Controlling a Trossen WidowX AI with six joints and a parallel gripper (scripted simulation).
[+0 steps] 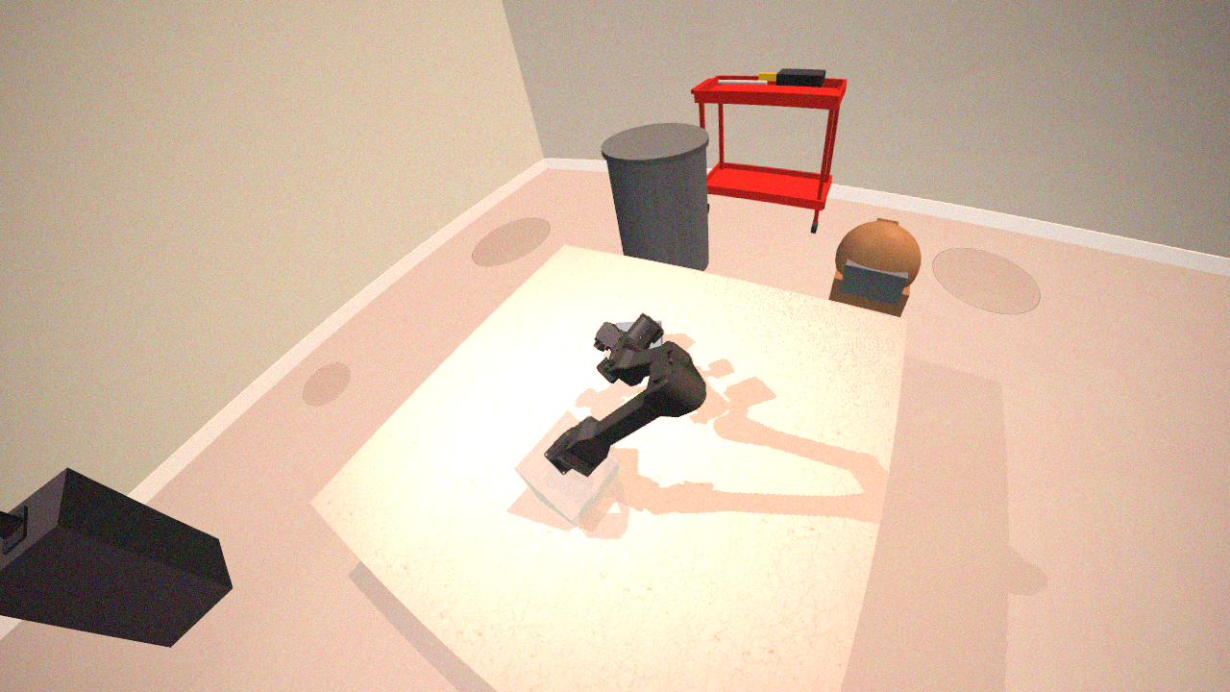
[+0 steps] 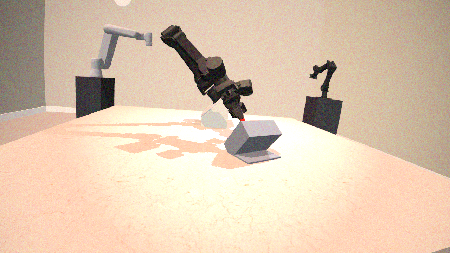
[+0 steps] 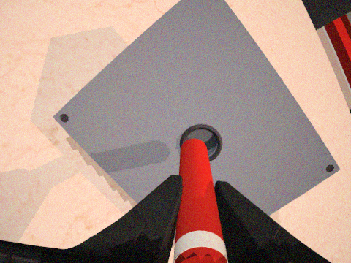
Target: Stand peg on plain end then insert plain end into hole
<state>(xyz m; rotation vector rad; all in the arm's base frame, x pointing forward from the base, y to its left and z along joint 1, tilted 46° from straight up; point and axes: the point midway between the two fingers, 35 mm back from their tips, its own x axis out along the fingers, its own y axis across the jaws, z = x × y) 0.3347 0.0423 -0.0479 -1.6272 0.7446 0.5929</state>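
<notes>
My gripper tip is 10 mm past the red peg, 10 mm to the left of it and 10 mm below it. Also, from my gripper tip: grey sloped panel 50 mm ahead, 30 mm to the left, 50 mm below.
</notes>
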